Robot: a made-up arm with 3 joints. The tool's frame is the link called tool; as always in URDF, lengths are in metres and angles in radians.
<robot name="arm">
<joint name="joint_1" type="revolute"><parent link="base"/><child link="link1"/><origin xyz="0 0 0.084" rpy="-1.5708 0 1.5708"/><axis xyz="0 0 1"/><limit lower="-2.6" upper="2.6"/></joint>
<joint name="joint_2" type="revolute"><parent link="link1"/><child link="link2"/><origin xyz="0.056 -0.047 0.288" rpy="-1.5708 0 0"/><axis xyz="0 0 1"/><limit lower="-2.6" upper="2.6"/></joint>
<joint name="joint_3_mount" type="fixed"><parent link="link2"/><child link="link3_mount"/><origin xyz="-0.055 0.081 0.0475"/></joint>
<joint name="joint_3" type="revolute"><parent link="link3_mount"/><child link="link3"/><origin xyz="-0.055 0.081 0.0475" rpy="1.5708 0 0"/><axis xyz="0 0 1"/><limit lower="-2.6" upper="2.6"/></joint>
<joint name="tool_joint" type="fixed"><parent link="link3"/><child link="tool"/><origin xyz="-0.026 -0.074 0.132" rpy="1.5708 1.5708 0"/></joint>
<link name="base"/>
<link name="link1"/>
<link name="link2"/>
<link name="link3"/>
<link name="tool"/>
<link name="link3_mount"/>
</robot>
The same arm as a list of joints. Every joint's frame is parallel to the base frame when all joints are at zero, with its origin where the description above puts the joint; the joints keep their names.
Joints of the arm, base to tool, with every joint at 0 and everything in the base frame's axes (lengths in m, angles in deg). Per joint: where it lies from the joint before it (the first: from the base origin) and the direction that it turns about. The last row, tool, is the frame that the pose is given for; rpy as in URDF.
joint_1: axis -1 0 0 origin 0.0000 0.0000 0.0840
joint_2: axis 0 0 -1 origin -0.2880 0.0560 0.0470
joint_3: axis -1 0 0 origin 0.1620 -0.1100 -0.0950
tool: origin -0.1320 -0.0260 0.0740 rpy 0.00 0.00 0.00
Joint limits (deg, base to tool): -148.97..148.97 -148.97..148.97 -148.97..148.97

